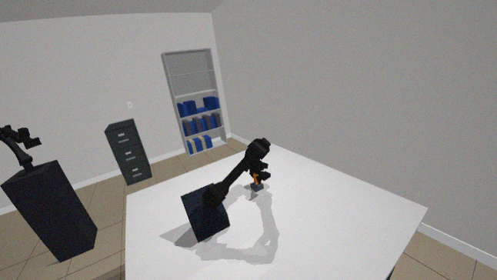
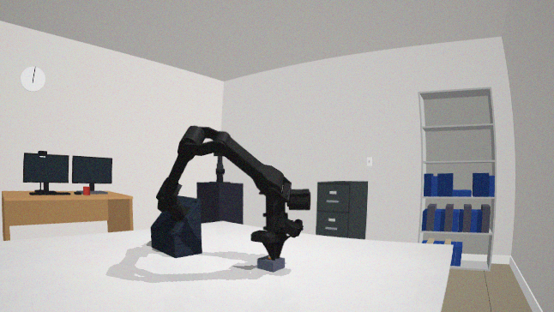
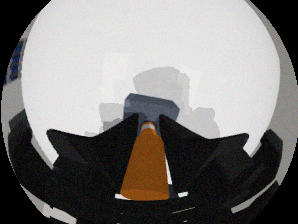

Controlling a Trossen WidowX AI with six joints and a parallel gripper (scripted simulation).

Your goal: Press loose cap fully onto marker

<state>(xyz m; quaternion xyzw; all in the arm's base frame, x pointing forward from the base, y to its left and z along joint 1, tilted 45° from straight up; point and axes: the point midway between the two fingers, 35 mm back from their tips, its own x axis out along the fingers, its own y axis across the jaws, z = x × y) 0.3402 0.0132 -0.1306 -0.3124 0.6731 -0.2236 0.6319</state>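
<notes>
The orange cap is 1 cm behind my gripper tip and 5 cm above it.
</notes>
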